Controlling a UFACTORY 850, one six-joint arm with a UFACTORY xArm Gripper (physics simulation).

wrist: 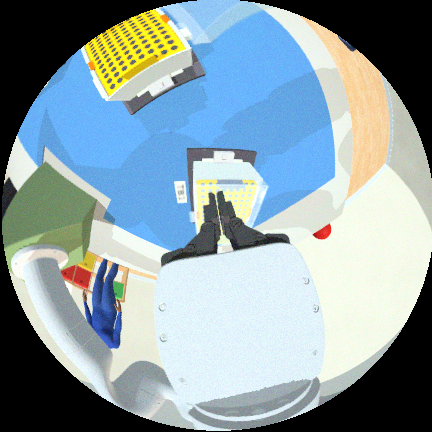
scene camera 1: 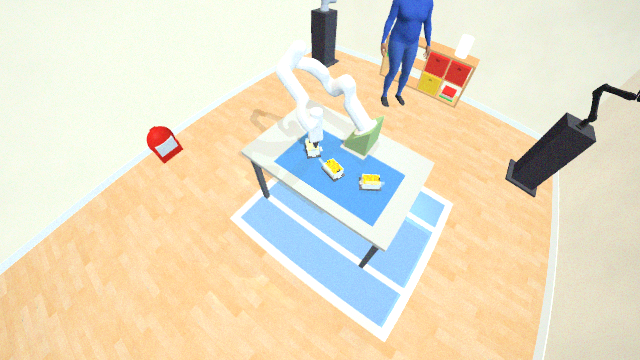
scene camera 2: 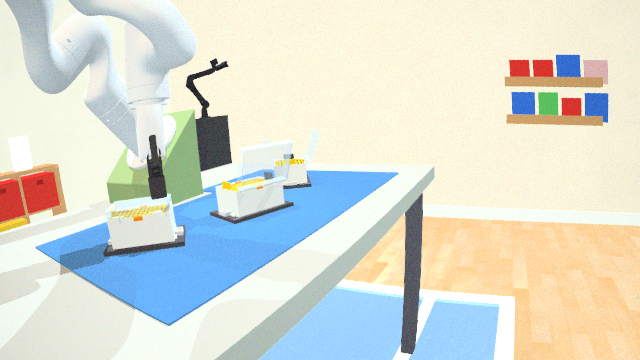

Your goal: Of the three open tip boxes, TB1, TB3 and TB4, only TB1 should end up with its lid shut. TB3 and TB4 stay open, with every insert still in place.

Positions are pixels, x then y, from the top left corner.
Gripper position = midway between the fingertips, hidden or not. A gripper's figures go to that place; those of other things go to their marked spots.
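TB1 [wrist: 201,161], 0.19 m from the lens. My gripper [wrist: 216,200], 0.14 m from the lens.
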